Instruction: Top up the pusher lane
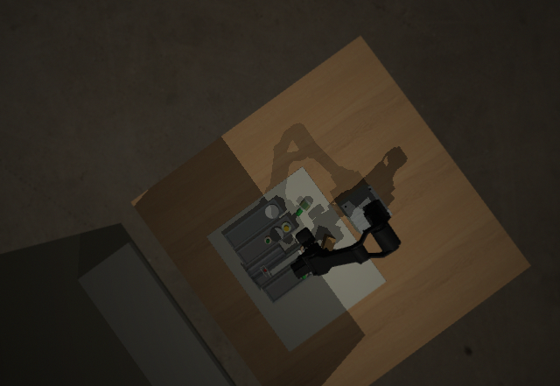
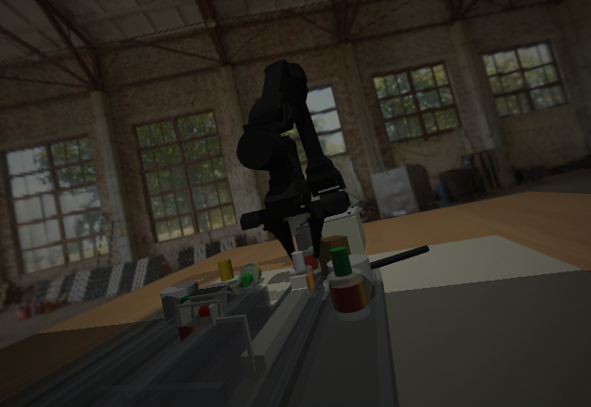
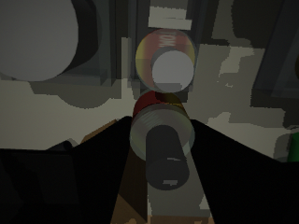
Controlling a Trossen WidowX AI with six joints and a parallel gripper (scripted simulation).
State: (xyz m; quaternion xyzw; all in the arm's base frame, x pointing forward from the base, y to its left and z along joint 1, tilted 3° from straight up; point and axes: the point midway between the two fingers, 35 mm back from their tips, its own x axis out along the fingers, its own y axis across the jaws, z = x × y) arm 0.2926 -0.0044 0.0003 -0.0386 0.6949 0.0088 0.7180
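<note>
Now: gripper tip 6 cm past the brown block, 3 cm to the right of it and 2 cm above it. From my gripper tip the other things lie so: pale shelf 55 cm ahead, 5 cm to the left, 32 cm above; then sprung lane 19 cm ahead, 1 cm to the right, 3 cm below; then thin black rod 10 cm behind, 14 cm to the left, 5 cm below.
</note>
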